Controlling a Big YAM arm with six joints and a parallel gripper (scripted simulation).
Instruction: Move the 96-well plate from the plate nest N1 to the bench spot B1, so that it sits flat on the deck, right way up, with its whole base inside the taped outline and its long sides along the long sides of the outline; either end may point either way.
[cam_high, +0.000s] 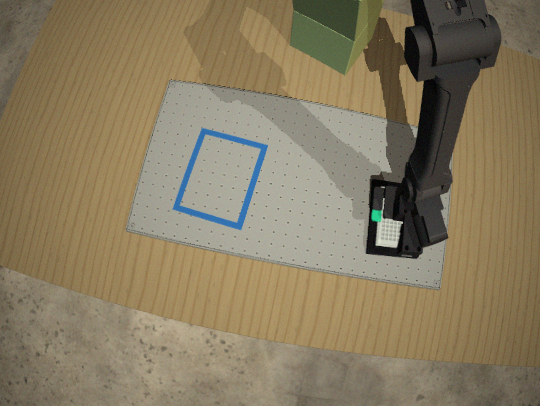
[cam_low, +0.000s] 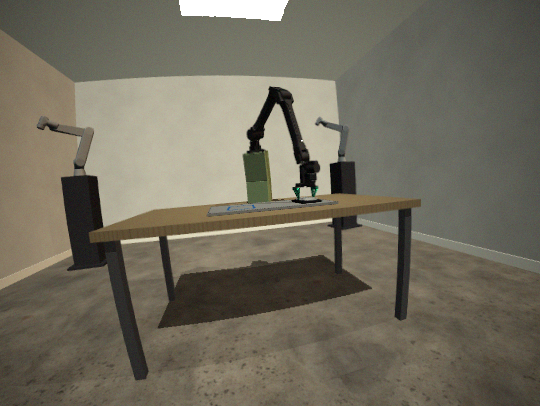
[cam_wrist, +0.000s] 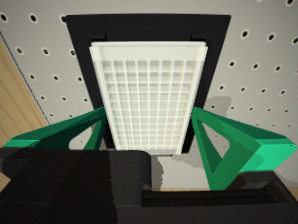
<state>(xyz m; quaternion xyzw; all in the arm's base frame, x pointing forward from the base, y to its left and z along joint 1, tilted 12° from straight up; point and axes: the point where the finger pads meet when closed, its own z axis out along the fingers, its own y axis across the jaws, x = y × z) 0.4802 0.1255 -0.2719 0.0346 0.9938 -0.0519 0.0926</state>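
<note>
The white 96-well plate lies right at my hand. Round my hand: black plate nest N1 (2 cm below).
</note>
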